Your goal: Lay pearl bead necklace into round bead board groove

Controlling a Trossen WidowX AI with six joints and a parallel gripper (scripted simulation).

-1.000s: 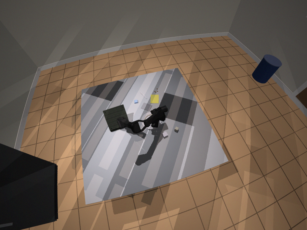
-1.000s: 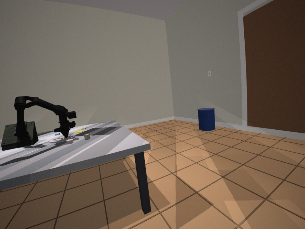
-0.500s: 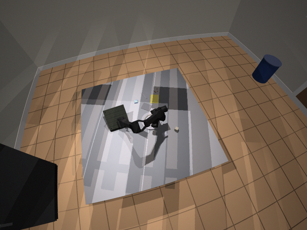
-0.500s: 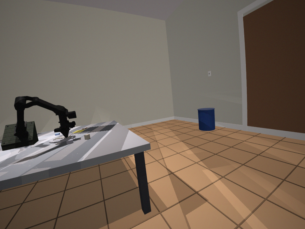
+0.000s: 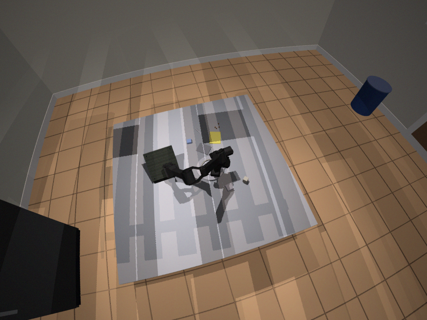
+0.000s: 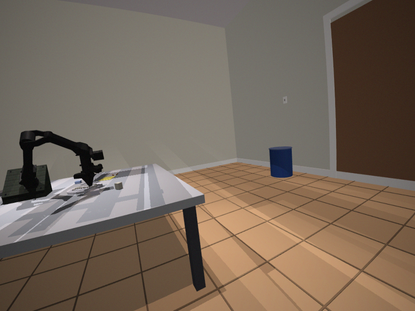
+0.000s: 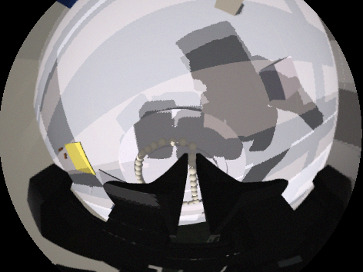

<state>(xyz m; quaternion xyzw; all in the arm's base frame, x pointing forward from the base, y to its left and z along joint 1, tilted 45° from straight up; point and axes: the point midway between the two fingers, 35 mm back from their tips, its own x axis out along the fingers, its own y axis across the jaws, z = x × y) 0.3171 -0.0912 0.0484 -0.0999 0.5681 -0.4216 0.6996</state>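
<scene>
The round bead board is 40 mm behind my gripper tip, 40 mm to the left of it and 10 mm below it. Round my gripper tip: grey card (20 mm behind, 220 mm to the left, 20 mm below); beige cube (160 mm ahead, 150 mm to the right); white block (30 mm ahead, 160 mm to the right, 10 mm below).
</scene>
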